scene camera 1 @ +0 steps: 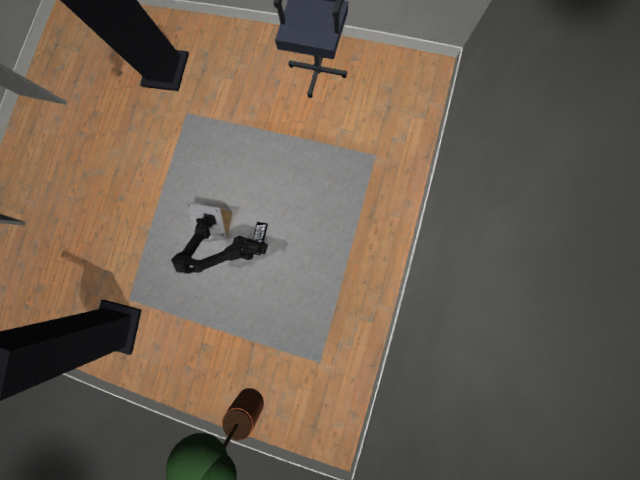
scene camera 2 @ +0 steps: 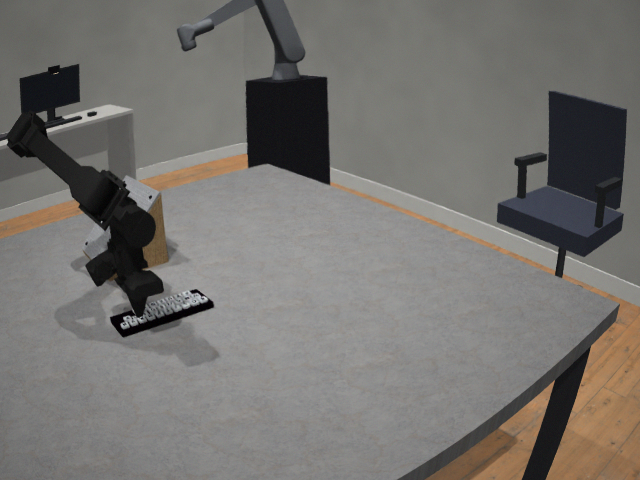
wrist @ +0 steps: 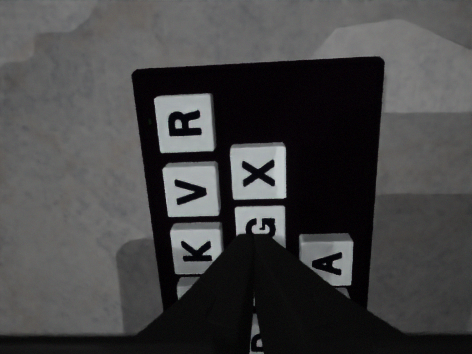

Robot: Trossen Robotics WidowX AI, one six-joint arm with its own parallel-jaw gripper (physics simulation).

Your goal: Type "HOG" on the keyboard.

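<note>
The black keyboard with white letter keys lies on the grey table. In the wrist view, the G key sits below the X key, and its lower part is covered by the fingertips. My gripper is shut and empty, pointing down over the G key; whether the tips touch it cannot be told. The K key is left of the tips and the A key right of them. The H and O keys cannot be made out in the wrist view.
The R key and V key stand above K on the keyboard. A wooden block with a sloped light plate stands by the arm on the grey table. An office chair stands beyond the table.
</note>
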